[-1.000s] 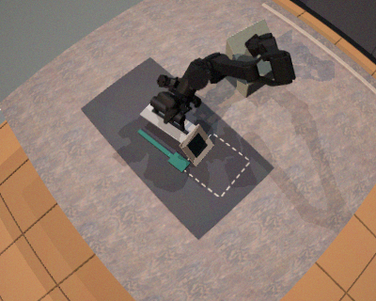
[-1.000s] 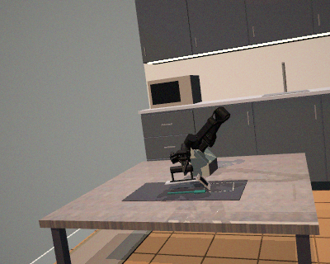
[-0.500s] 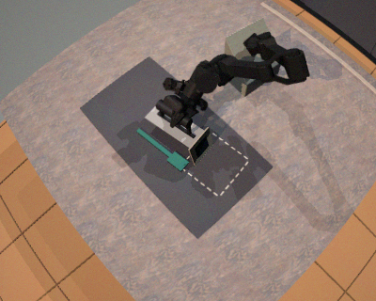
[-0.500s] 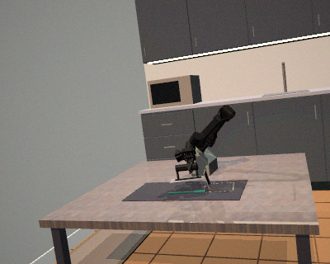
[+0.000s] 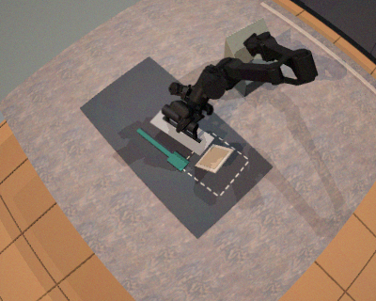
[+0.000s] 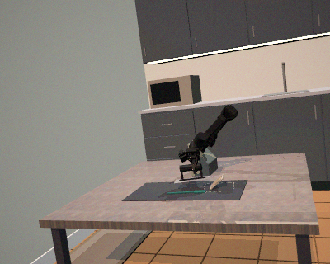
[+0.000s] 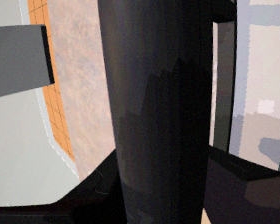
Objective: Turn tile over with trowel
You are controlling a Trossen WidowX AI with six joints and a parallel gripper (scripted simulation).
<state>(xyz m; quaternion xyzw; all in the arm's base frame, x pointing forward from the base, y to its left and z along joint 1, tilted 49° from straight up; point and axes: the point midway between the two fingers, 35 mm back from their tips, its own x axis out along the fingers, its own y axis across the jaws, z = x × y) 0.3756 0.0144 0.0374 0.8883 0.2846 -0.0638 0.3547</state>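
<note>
The teal trowel is 5 cm ahead of my gripper tip, 2 cm to the right of it and 10 cm below it. Round my gripper tip: dark mat: 6 cm to the right, 12 cm below; then cream tile: 3 cm behind, 11 cm to the left, 7 cm below.
</note>
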